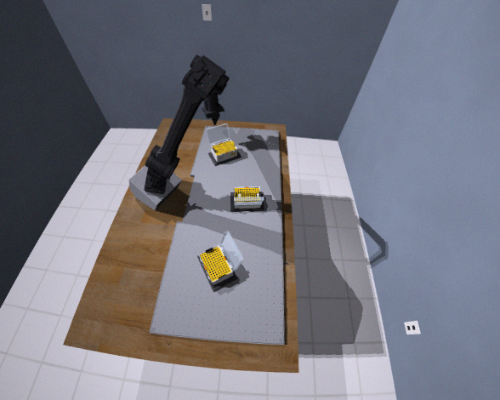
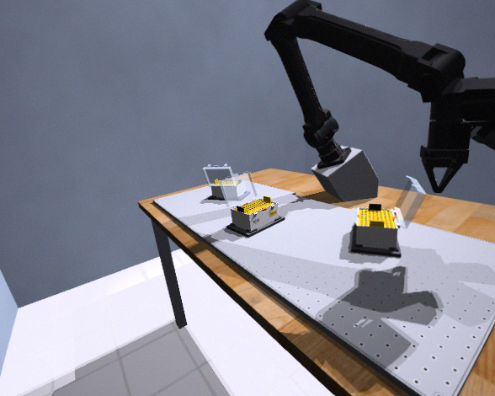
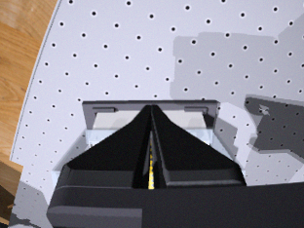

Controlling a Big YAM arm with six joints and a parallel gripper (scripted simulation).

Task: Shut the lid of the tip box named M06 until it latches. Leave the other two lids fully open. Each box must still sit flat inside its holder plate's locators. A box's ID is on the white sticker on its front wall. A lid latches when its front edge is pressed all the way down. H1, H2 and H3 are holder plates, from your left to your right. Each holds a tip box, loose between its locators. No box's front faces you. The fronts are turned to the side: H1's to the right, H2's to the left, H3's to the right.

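Now: the lid 6 cm to the right of my hand, 3 cm below it and 2 cm ahead of it. Also, from my hand: yellow tip rack 12 cm to the right, 8 cm below, 4 cm ahead.
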